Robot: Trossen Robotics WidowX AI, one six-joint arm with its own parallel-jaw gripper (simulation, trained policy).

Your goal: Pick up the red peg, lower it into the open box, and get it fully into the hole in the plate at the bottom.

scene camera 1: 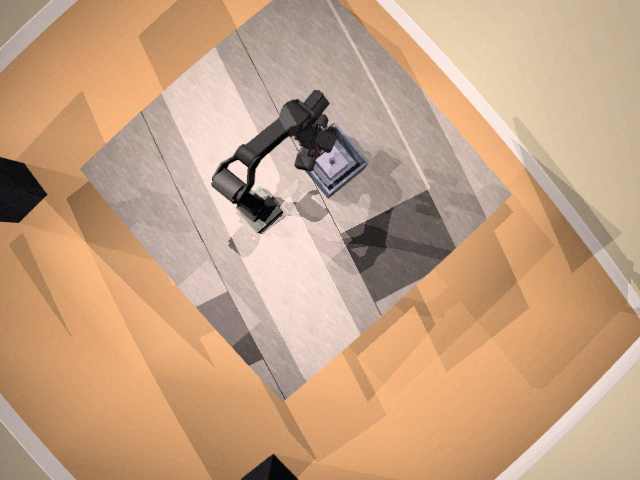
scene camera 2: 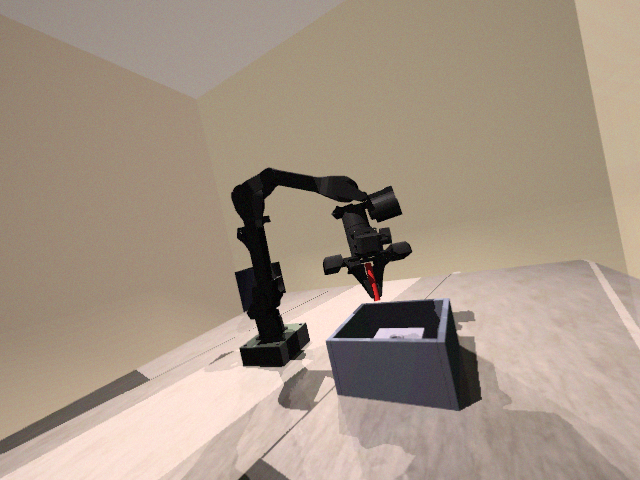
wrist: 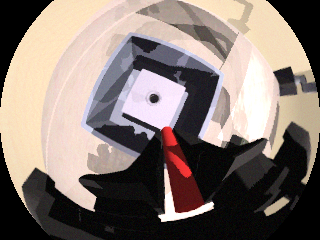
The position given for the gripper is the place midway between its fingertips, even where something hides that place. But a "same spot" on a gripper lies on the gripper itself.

The gripper shows in scene camera 1, in scene camera 2 and in the wrist view (167,132). A grey-blue box shows in scene camera 1, in scene camera 2 and in the wrist view (104,117). The same spot on the gripper: (scene camera 2: 354,265) is (scene camera 1: 317,155). One and the same spot on the grey-blue box: (scene camera 2: 425,372) is (scene camera 1: 360,171).
